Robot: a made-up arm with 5 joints. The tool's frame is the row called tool.
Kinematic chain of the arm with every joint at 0, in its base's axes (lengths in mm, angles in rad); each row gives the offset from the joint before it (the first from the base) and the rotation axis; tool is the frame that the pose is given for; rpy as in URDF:
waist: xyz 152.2 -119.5 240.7 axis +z
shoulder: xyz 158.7 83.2 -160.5 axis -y
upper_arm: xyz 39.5 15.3 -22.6 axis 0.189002 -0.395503 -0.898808
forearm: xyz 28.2 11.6 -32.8 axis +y
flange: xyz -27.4 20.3 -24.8 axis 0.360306 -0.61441 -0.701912
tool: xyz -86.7 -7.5 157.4 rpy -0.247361 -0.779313 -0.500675
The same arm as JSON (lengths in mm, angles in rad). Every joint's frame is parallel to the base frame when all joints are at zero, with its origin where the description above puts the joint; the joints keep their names.
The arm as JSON. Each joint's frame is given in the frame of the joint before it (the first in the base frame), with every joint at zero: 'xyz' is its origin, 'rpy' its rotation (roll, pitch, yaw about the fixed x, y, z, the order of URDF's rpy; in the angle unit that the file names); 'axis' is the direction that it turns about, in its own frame. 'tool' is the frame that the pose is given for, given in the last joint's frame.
{"units": {"length": "mm", "angle": "rad"}, "joints": [
  {"name": "waist", "type": "revolute", "origin": {"xyz": [152.2, -119.5, 240.7], "rpy": [0.0, 0.0, 0.0]}, "axis": "+z"},
  {"name": "shoulder", "type": "revolute", "origin": {"xyz": [158.7, 83.2, -160.5], "rpy": [0.0, 0.0, 0.0]}, "axis": "-y"},
  {"name": "upper_arm", "type": "revolute", "origin": {"xyz": [39.5, 15.3, -22.6], "rpy": [0.0, 0.0, 0.0]}, "axis": [0.189002, -0.395503, -0.898808]},
  {"name": "forearm", "type": "revolute", "origin": {"xyz": [28.2, 11.6, -32.8], "rpy": [0.0, 0.0, 0.0]}, "axis": "+y"},
  {"name": "flange", "type": "revolute", "origin": {"xyz": [-27.4, 20.3, -24.8], "rpy": [0.0, 0.0, 0.0]}, "axis": [0.360306, -0.61441, -0.701912]}
], "tool": {"origin": {"xyz": [-86.7, -7.5, 157.4], "rpy": [-0.2474, -0.7793, -0.5007]}}}

